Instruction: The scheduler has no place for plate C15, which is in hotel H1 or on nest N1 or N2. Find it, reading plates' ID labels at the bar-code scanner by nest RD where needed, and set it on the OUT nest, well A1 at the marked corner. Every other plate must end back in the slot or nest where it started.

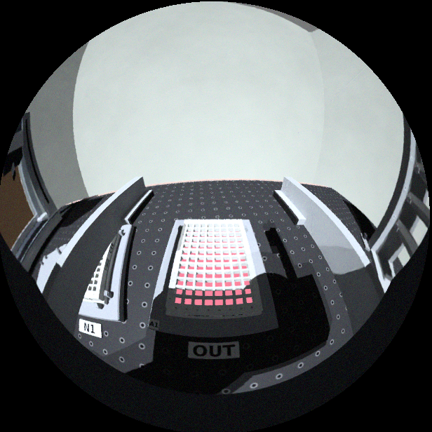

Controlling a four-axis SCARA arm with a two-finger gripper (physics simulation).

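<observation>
A white plate with many square wells showing pink (212, 255) sits on the OUT nest (262, 310), low between and below the fingers. Its near end lies in shadow and its ID label cannot be read. A small A1 mark (154, 324) is at the nest's near left corner, and the OUT sign (213, 350) is in front. My gripper (213, 181) is open, its two long pale fingers standing wide apart and clear of the plate on both sides. Nest N1 (125, 280) is at the left with another white plate (100, 275) on it, partly hidden by the left finger.
The N1 sign (90, 328) is in front of that nest. A dark perforated deck (220, 200) runs under everything. A rack-like frame (400, 210) stands at the right edge. A brown panel in a grey frame (14, 205) shows at the left edge.
</observation>
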